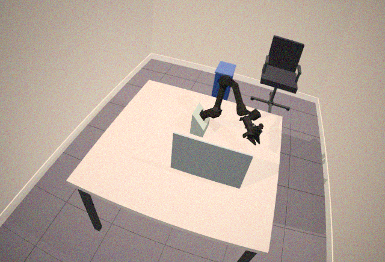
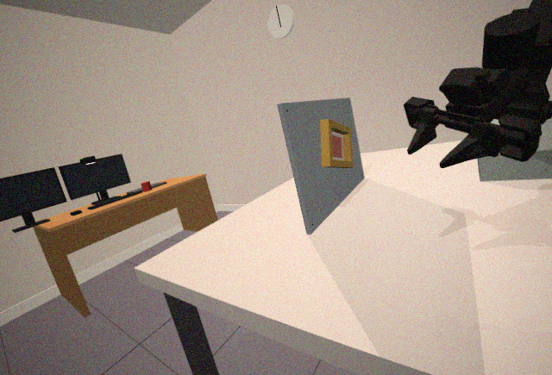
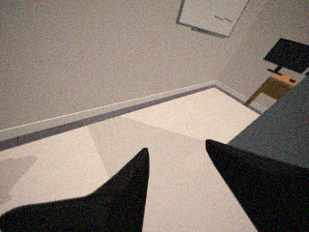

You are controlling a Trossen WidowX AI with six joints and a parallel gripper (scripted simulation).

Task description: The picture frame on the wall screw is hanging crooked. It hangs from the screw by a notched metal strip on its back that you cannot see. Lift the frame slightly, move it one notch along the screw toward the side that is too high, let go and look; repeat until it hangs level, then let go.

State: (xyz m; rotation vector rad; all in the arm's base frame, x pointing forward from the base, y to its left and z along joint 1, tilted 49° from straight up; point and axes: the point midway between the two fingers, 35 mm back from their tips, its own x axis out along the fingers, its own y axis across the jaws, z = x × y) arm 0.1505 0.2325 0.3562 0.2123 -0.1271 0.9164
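The picture frame lies 26 cm ahead of my gripper tip, 25 cm to the right of it and 1 cm above it. Round my gripper tip: grey wall panel (27 cm ahead, 26 cm to the right, 1 cm below).
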